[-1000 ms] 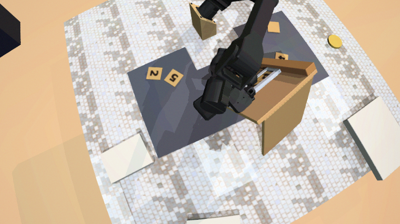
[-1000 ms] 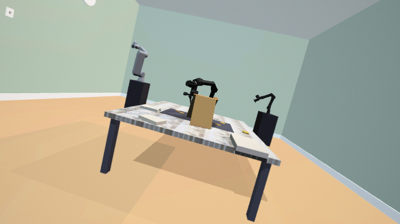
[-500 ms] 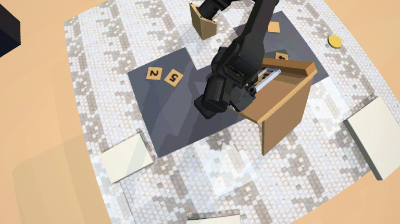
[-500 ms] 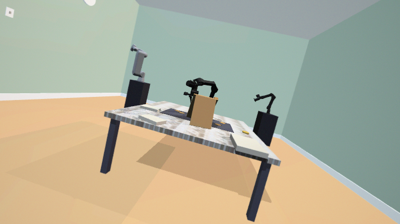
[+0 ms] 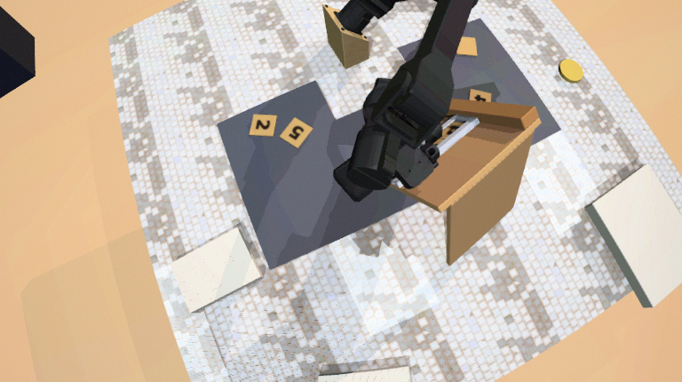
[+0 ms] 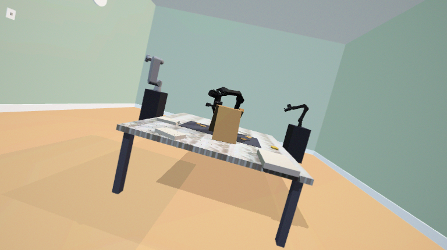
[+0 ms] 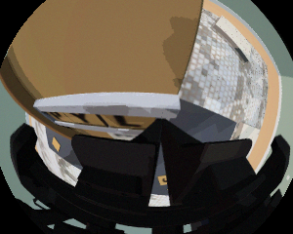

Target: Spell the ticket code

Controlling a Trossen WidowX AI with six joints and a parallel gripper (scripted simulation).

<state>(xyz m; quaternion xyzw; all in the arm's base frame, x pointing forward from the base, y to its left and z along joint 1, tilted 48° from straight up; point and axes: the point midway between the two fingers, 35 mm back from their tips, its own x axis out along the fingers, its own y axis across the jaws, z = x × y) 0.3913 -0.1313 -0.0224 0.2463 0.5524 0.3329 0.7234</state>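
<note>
The L tile is 3 cm to the left of my gripper tip and 1 cm behind it. From my gripper tip the other things lie so: white ticket 8 cm below, 6 cm behind, 4 cm to the left; Y tile 9 cm to the left, 2 cm behind; P tile 15 cm to the left, 3 cm behind.
</note>
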